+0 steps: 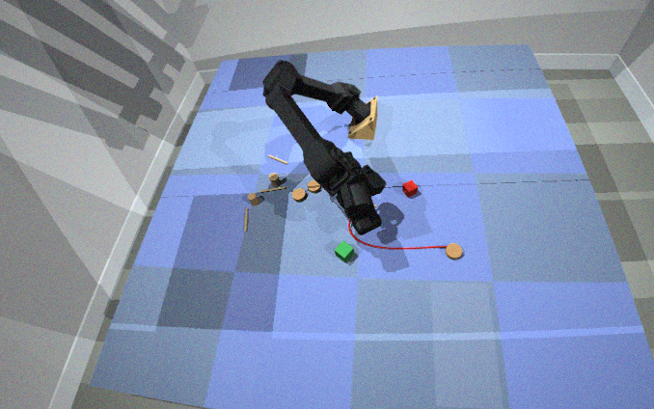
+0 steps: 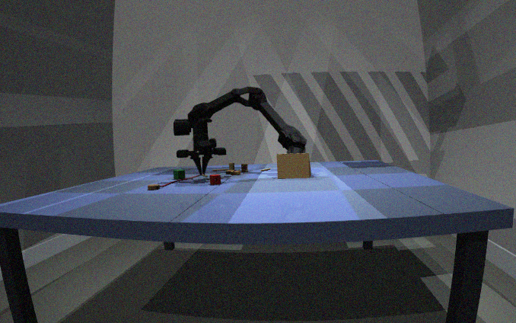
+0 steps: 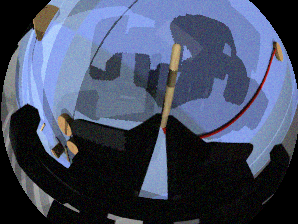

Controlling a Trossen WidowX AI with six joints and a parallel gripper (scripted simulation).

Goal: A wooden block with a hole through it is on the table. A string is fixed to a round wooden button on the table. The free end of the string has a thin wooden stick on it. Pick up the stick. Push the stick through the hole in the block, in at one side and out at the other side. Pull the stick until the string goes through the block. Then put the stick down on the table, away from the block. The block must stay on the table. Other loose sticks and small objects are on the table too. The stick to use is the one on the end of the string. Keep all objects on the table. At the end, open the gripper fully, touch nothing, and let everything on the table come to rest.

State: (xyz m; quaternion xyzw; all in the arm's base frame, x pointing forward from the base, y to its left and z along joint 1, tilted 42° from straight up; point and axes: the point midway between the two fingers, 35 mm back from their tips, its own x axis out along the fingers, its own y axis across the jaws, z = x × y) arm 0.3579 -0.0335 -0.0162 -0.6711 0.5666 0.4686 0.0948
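My gripper tip is now 15 cm to the right of the red cube and 9 cm past it. From my gripper tip the other things lie so: thin wooden stick (1 cm to the left, 1 cm behind); green cube (10 cm ahead, 2 cm to the right); round wooden button (25 cm to the left, 9 cm ahead, 1 cm below).
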